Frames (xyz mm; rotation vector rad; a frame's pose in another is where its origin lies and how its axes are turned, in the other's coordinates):
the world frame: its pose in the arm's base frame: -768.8 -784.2 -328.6 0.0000 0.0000 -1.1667
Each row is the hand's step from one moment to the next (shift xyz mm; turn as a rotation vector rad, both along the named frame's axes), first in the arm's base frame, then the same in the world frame.
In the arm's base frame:
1: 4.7 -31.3 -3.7 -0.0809 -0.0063 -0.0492
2: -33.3 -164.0 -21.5 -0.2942 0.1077 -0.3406
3: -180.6 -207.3 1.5 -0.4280 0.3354 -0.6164
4: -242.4 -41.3 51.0 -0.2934 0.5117 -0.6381
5: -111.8 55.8 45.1 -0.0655 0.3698 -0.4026
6: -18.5 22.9 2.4 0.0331 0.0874 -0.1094
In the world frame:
1: 30.6 -8.0 -3.7 -0.0260 -0.0769 -0.0492
2: 137.7 -95.1 -21.5 -0.2147 -0.2282 -0.3406
3: 119.6 -247.6 1.5 -0.4767 -0.2617 -0.6164
4: -57.3 -239.1 51.0 -0.5858 -0.0686 -0.6381
5: -95.3 -80.9 45.1 -0.3658 0.0852 -0.4026
6: -28.3 -8.0 2.4 -0.0673 0.0648 -0.1094

